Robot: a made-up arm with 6 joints.
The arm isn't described. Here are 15 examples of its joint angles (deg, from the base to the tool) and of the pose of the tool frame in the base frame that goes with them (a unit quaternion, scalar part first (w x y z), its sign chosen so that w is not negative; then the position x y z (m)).
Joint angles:
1: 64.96 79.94 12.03 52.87 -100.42 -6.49
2: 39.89 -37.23 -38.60 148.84 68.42 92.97
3: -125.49 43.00 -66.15 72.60 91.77 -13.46
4: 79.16 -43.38 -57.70 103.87 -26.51 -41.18
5: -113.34 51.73 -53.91 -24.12 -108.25 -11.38
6: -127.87 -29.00 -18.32 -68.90 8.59 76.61
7: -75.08 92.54 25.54 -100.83 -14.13 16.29
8: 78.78 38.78 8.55 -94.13 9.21 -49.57
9: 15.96 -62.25 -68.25 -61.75 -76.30 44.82
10: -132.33 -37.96 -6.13 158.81 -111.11 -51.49
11: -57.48 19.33 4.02 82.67 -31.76 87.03
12: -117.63 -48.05 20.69 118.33 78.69 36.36
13: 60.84 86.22 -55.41 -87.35 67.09 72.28
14: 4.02 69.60 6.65 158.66 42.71 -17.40
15: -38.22 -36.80 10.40 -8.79 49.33 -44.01
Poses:
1: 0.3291 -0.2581 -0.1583 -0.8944 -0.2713 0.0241 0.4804
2: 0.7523 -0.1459 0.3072 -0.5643 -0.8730 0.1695 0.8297
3: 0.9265 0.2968 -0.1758 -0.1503 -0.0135 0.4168 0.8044
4: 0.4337 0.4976 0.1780 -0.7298 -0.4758 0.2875 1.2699
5: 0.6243 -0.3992 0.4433 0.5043 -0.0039 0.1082 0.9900
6: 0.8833 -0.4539 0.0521 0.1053 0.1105 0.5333 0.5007
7: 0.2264 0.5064 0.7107 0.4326 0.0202 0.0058 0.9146
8: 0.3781 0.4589 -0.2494 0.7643 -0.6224 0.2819 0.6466
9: 0.2438 0.5846 -0.5695 -0.5238 -0.7552 0.0822 0.7375
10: 0.8721 0.4565 0.0246 0.1744 0.0916 0.6718 0.4441
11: 0.7882 0.3625 -0.0273 -0.4966 -0.2773 0.5308 0.4126
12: 0.0366 0.9062 -0.2885 -0.3069 0.1689 0.4757 0.4164
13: 0.0759 -0.3270 0.4598 -0.8221 -0.3151 -0.1235 0.5231
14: 0.2954 -0.1328 0.3067 0.8950 -0.1339 -0.0255 0.4956
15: 0.6779 -0.5434 0.3929 -0.3012 -0.8520 0.1750 0.1719
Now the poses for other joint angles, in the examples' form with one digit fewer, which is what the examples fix.
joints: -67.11 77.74 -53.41 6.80 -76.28 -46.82
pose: 0.476 -0.188 0.824 0.244 0.074 0.070 0.866
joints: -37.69 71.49 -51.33 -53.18 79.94 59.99
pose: 0.610 0.197 0.566 -0.520 0.057 0.254 0.593
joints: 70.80 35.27 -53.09 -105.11 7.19 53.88
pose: 0.210 -0.287 0.813 -0.461 -0.501 0.200 0.741
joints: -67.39 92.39 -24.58 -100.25 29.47 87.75
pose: 0.647 0.582 0.485 0.087 0.054 0.085 0.761
